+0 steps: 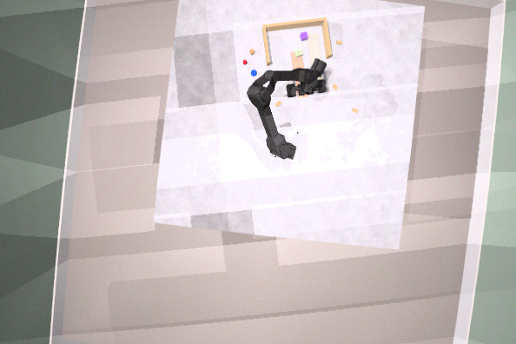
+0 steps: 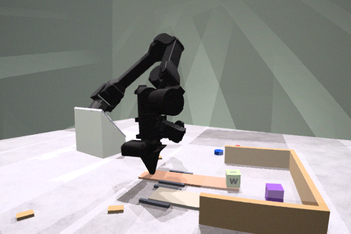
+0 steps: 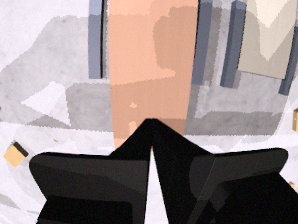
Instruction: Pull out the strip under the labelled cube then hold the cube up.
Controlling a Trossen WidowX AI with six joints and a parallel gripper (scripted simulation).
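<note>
Now: gripper tip 18 cm short of the green cube marked w, 7 cm to the right of it and 2 cm below it. Round my gripper tip: blue disc 27 cm to the left, 3 cm ahead; then red piece 33 cm to the left, 7 cm ahead, 1 cm above.
</note>
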